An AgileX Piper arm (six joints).
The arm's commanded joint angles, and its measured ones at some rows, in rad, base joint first. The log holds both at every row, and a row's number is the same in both.
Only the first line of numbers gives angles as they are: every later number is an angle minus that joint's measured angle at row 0.
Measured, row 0: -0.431, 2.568, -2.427, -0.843, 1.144, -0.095
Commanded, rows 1 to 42: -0.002, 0.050, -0.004, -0.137, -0.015, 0.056; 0.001, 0.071, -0.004, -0.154, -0.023, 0.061; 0.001, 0.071, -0.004, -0.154, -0.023, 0.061; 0.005, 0.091, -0.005, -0.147, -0.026, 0.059; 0.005, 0.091, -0.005, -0.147, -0.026, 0.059; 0.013, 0.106, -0.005, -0.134, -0.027, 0.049; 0.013, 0.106, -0.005, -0.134, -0.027, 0.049; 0.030, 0.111, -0.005, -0.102, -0.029, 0.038; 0.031, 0.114, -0.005, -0.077, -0.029, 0.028; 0.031, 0.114, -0.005, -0.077, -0.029, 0.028; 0.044, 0.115, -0.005, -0.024, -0.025, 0.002; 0.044, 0.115, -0.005, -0.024, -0.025, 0.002; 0.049, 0.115, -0.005, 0.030, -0.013, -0.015; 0.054, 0.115, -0.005, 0.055, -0.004, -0.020; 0.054, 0.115, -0.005, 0.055, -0.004, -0.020; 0.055, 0.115, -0.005, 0.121, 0.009, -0.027; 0.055, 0.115, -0.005, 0.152, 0.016, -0.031; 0.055, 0.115, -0.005, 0.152, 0.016, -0.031; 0.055, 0.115, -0.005, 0.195, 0.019, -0.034; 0.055, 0.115, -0.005, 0.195, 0.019, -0.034; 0.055, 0.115, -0.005, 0.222, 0.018, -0.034; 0.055, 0.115, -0.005, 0.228, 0.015, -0.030; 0.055, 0.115, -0.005, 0.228, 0.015, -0.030; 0.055, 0.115, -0.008, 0.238, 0.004, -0.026; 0.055, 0.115, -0.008, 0.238, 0.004, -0.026; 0.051, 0.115, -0.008, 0.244, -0.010, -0.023; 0.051, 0.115, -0.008, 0.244, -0.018, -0.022; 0.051, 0.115, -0.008, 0.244, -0.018, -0.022; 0.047, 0.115, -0.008, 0.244, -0.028, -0.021; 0.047, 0.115, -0.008, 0.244, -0.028, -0.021; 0.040, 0.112, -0.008, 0.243, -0.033, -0.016; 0.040, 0.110, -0.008, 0.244, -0.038, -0.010; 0.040, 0.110, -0.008, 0.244, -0.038, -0.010; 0.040, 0.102, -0.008, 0.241, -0.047, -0.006; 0.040, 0.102, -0.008, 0.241, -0.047, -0.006; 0.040, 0.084, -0.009, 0.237, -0.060, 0.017; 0.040, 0.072, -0.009, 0.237, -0.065, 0.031; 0.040, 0.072, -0.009, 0.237, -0.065, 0.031; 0.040, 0.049, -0.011, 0.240, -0.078, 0.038; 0.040, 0.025, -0.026, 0.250, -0.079, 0.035; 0.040, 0.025, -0.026, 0.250, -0.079, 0.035; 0.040, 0.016, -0.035, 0.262, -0.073, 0.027
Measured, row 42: 0.043, 0.056, -0.012, 0.246, -0.068, 0.027
